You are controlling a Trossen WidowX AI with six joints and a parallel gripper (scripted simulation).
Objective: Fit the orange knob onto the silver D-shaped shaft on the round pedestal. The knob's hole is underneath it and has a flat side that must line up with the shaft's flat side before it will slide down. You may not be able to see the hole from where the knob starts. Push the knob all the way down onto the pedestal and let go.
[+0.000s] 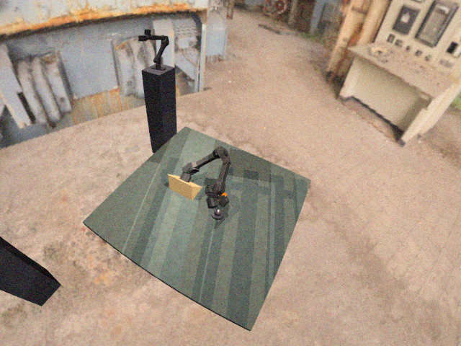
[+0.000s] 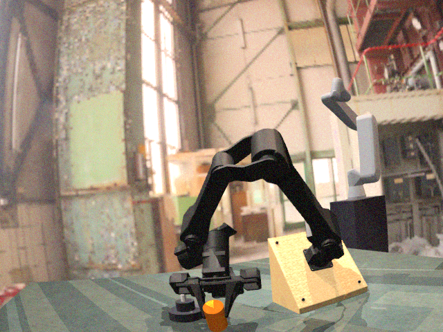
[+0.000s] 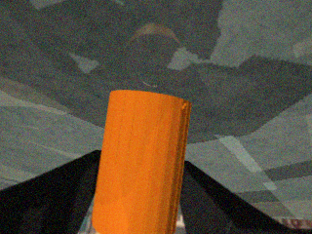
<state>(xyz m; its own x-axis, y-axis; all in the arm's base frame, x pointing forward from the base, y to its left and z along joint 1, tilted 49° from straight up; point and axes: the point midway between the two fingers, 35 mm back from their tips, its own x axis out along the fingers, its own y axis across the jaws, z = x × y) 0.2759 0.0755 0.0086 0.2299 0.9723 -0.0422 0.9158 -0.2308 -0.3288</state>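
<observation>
My gripper tip is 4 cm short of the dark round pedestal and 14 cm to the left of it. Round my gripper tip: orange knob 1 cm above.
</observation>
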